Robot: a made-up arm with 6 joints. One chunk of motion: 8 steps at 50 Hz.
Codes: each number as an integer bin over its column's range. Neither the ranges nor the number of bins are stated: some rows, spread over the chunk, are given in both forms.
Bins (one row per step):
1: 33 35 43 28 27 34
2: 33 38 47 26 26 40
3: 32 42 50 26 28 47
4: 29 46 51 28 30 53
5: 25 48 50 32 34 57
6: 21 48 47 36 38 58
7: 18 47 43 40 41 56
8: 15 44 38 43 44 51
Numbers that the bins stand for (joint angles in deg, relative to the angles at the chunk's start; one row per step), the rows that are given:
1: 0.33 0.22 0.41 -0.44 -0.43 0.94
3: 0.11 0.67 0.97 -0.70 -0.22 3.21
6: -2.33 1.05 0.73 0.57 1.84 5.13
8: -3.67 0.79 0.02 1.46 3.08 3.90
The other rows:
2: 0.33 0.41 0.73 -0.70 -0.63 1.98
4: -0.56 0.92 1.05 -0.44 0.19 4.25
5: -1.44 1.05 0.97 0.06 1.02 4.95
7: -3.00 0.98 0.41 1.08 2.46 4.78

